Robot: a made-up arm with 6 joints.
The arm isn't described. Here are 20 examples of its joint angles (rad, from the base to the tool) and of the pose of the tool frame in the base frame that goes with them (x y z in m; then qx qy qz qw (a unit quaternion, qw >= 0)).
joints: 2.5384 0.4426 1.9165 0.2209 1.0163 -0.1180
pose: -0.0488 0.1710 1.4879 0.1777 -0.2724 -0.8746 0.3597
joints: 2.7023 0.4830 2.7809 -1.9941 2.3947 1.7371
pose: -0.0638 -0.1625 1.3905 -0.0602 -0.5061 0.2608 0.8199
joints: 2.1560 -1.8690 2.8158 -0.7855 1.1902 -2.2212
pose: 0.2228 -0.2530 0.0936 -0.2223 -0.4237 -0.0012 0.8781
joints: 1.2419 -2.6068 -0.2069 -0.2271 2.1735 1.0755
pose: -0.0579 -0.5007 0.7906 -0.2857 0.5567 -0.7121 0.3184
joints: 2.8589 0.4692 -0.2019 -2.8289 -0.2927 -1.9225
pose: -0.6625 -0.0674 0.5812 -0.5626 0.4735 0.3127 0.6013
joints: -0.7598 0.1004 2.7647 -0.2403 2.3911 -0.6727
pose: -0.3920 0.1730 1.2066 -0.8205 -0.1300 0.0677 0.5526
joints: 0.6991 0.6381 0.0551 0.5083 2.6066 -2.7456
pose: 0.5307 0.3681 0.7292 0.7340 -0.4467 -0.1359 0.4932
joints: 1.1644 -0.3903 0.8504 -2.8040 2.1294 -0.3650
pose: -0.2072 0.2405 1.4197 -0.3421 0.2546 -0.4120 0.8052
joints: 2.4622 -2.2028 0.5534 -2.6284 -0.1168 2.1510
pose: 0.3829 -0.6189 0.8296 0.2780 -0.0267 -0.8638 0.4194
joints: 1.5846 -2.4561 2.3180 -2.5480 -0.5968 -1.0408
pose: -0.2744 -0.1981 -0.0721 -0.4939 0.2979 0.0167 0.8167
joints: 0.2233 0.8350 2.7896 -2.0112 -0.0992 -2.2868
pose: 0.0855 0.1788 1.4364 0.7040 -0.2235 0.0797 0.6694
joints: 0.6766 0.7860 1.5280 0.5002 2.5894 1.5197
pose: 0.4429 0.2318 1.2816 0.3968 -0.3780 0.7337 0.4016
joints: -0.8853 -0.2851 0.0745 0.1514 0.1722 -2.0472
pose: 0.1842 -0.4137 1.2155 -0.4581 -0.3971 -0.7848 0.1289
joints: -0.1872 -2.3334 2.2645 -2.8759 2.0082 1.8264
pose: -0.2616 0.3111 0.0356 -0.2795 0.5473 0.6800 0.4000
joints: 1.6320 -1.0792 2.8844 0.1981 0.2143 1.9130
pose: 0.1164 -0.5175 0.3686 -0.7684 0.2365 -0.4081 0.4325
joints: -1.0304 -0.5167 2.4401 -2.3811 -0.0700 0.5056
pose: -0.1638 0.6620 1.1731 -0.1582 0.7920 0.1954 0.5563
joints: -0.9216 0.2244 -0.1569 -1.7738 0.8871 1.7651
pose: 0.3377 -0.3628 0.6084 -0.9573 0.1145 0.1530 0.2168
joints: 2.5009 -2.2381 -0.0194 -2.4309 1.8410 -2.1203
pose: 0.2136 -0.4114 0.9963 -0.0740 0.9460 0.1425 0.2816
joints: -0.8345 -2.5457 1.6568 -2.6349 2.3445 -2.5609
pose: -0.1688 0.4808 0.0658 0.6530 0.0478 0.3381 0.6760
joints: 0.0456 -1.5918 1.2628 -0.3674 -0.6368 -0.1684
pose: -0.7993 -0.1469 0.9277 0.1203 0.4926 0.6268 0.5917
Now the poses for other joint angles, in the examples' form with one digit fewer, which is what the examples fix.
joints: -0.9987 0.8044 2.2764 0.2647 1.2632 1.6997
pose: -0.028 -0.203 1.385 0.240 -0.699 -0.049 0.672
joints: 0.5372 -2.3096 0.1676 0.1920 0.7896 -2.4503
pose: -0.566 -0.424 0.777 -0.772 0.484 0.312 0.269
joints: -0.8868 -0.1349 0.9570 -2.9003 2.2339 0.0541
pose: 0.349 -0.027 1.399 -0.192 0.504 -0.822 0.181
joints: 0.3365 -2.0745 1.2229 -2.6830 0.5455 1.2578
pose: -0.850 -0.029 0.581 -0.500 0.413 0.714 0.263
